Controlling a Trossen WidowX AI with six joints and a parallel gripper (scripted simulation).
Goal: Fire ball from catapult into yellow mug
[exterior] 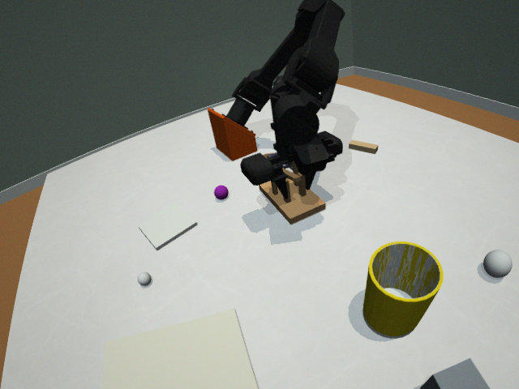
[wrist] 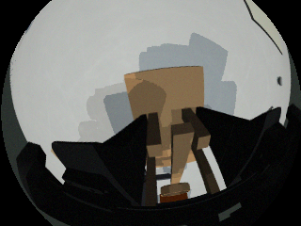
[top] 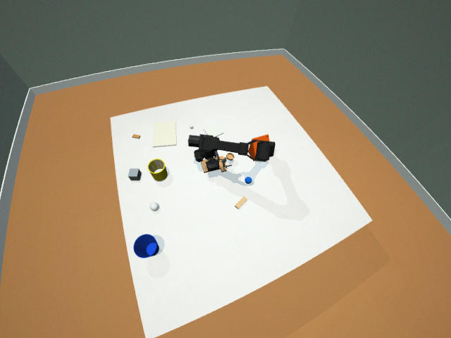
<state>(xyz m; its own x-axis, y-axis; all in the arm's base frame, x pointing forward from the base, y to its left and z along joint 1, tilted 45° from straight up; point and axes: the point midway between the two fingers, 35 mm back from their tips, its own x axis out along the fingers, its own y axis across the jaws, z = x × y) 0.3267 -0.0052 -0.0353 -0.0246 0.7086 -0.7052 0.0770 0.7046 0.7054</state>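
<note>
Right now the purple ball is 130 mm behind my gripper tip, 110 mm to the right of it and 20 mm below it. From my gripper tip the other things lie so: wooden catapult 70 mm behind, 30 mm to the left, 20 mm above; blue ball 170 mm to the left, 170 mm behind, 10 mm below; thin plate 250 mm to the right, 120 mm behind, 30 mm below.
</note>
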